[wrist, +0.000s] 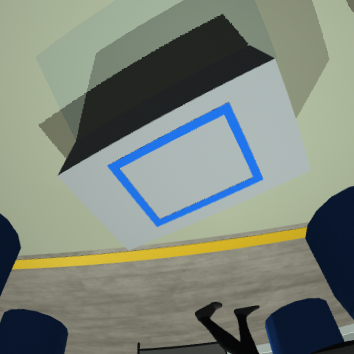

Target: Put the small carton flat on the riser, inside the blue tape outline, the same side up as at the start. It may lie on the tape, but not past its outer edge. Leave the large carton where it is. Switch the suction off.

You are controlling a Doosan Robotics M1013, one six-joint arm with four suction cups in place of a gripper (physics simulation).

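Places are measured from the arm's base along level axes (x ahead, y up, z right), in centimetres.
Pixels of known places: end effector, tool point: [165, 291].
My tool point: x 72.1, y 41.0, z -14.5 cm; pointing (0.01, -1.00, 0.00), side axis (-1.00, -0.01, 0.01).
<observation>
For each thing: its top centre in the pictures, then the offset to it from my tool point. "*": a spot on its surface instead. Level surfaces: height alone.
- riser, surface spot: [285, 145] * dx -18.9, dy -29.3, dz -8.6 cm
- blue tape outline, surface spot: [245, 142] * dx -12.4, dy -29.3, dz -8.1 cm
- green table, its level: dy -41.3 cm
The riser [285, 145] is a grey block with a pale top and a dark side, standing on the pale green table near its edge. The blue tape outline [245, 142] is a closed four-sided band on the riser's top, and bare riser top shows inside it. My gripper [170, 290] shows as four dark blue suction cups, two at the lower left and two at the lower right. No carton shows on the cups or between them, and I see them as open. The small carton and the large carton do not show in the wrist view.
Shadows fall on the green table [45, 205] behind and beside the riser. Past the table edge are a grey floor [125, 290] and a yellow stripe [175, 249]. Two black leg-like shapes [242, 330] and part of a dark-framed object [180, 349] show at the bottom.
</observation>
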